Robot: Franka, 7 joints.
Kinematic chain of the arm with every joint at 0, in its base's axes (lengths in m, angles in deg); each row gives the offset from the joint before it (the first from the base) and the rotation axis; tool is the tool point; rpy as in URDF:
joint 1: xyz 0 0 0.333 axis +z
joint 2: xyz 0 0 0 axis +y
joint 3: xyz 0 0 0.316 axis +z
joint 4: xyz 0.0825 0 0 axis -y
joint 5: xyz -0.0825 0 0.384 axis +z
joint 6: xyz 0 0 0 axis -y
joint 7: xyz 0.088 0 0 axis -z
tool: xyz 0 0 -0.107 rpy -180 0 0
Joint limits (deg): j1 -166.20..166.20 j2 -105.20..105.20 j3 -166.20..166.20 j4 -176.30..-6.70 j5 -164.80..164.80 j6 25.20..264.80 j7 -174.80..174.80
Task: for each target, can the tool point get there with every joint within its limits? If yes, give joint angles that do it. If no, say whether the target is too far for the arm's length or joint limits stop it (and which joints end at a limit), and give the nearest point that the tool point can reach.
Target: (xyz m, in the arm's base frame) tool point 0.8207 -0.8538 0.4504
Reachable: no: too far | nearest point 0.5916 -0.6155 0.4176 | short by 0.332 m
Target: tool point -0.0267 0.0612 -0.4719
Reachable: no: joint limits stop it (at a limit: joint 2) | nearest point -0.0454 0.1041 -0.3329 | short by 0.147 m
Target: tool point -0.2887 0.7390 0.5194
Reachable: yes | joints 137.28 67.12 -87.77 -41.87 86.13 98.79 -9.38
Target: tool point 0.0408 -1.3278 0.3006
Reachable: no: too far | nearest point 0.0263 -0.8572 0.3121 | short by 0.471 m
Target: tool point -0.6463 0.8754 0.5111
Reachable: no: too far | nearest point -0.5029 0.6811 0.4716 | short by 0.245 m
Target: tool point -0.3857 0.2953 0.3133
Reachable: yes | joints 61.12 47.56 70.05 -133.19 81.12 90.91 14.73
